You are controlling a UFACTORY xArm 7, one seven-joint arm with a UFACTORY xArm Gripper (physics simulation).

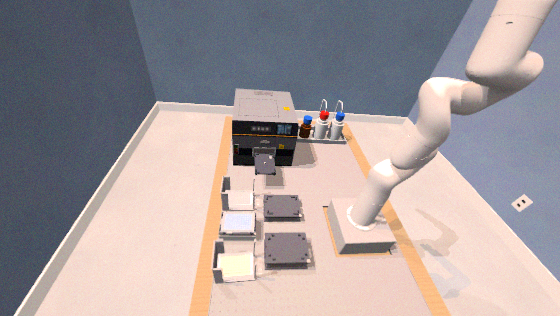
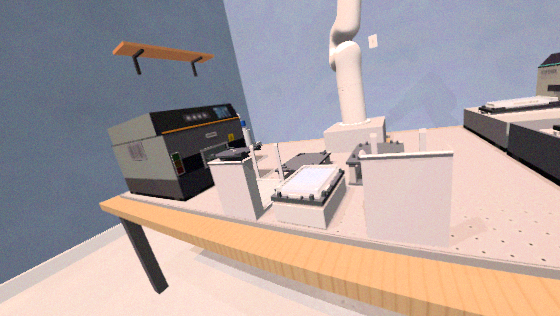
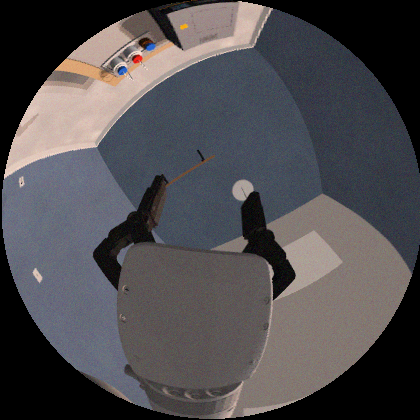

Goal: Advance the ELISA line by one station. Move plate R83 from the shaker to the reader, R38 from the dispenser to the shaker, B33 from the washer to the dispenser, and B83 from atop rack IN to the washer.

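Places are measured from the arm's base along level axes (x ahead, y left, z up), in centimetres.
Pixels of known places: gripper, between the fingertips: (image 3: 206, 191); arm's base, origin of its link: (image 1: 360, 218) (image 2: 354, 124).
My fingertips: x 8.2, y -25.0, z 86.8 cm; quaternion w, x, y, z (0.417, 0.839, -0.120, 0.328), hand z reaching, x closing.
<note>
Ahead of a thing's pixels: the offset from my fingertips to its top centre. "*": to the spot under its first point.
My gripper (image 3: 206, 191) is open and empty, its black fingers spread against the far wall and ceiling. A clear plate {dx +42.1, dy +34.4, dz -88.6 cm} (image 1: 238, 222) (image 2: 310, 181) lies flat in a dark-rimmed nest on a white block. A white open holder {dx +45.5, dy +20.5, dz -92.0 cm} (image 1: 239, 199) and another holder with a pale yellow floor or plate {dx +39.4, dy +49.7, dz -92.0 cm} (image 1: 235, 266) stand either side of it. A boxy grey-black machine {dx +42.6, dy -25.4, dz -68.5 cm} (image 1: 264, 129) (image 2: 172, 150) has its dark tray {dx +36.8, dy +2.6, dz -85.1 cm} (image 1: 265, 164) (image 2: 233, 153) out. Another whitish plate {dx -15.9, dy +72.0, dz -85.1 cm} (image 2: 520, 104) lies on a dark-sided unit at the far right. Plate labels are unreadable, so I cannot tell which is R83, R38, B33 or B83.
Two dark platforms {* dx +25.1, dy +22.0, dz -91.4 cm} (image 1: 282, 206) {* dx +21.8, dy +42.1, dz -89.5 cm} (image 1: 286, 248) stand between the holders and the arm's base (image 1: 362, 235) (image 2: 355, 135). Capped bottles {dx +6.2, dy -44.4, dz -70.8 cm} (image 1: 321, 129) (image 3: 134, 56) stand beside the machine. A tall white panel (image 2: 407, 197) stands near the table edge. An orange shelf (image 2: 165, 52) is on the wall.
</note>
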